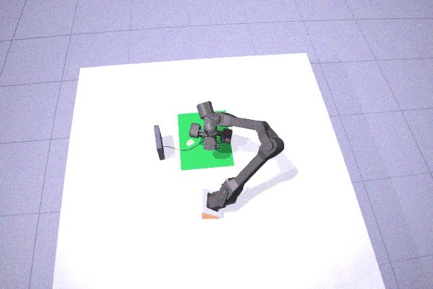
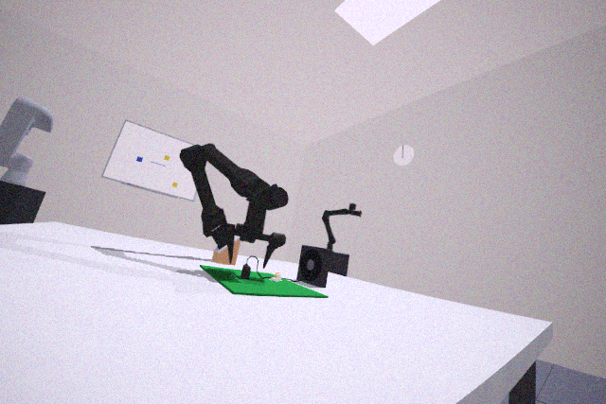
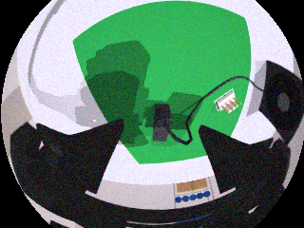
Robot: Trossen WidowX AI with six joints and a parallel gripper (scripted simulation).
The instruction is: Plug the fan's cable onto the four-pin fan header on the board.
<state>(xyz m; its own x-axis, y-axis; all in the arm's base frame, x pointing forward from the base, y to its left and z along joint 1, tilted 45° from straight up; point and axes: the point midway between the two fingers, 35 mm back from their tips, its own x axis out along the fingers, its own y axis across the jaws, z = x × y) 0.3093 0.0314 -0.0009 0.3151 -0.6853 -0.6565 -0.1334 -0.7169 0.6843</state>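
The dark plug lies 10 mm ahead of my gripper tip and 10 mm below it. Also, from my gripper tip: black fan 50 mm behind, 230 mm to the left, 20 mm above; four-pin header 20 mm behind, 100 mm to the left, 30 mm below; green board 10 mm ahead, 30 mm to the left, 50 mm below.
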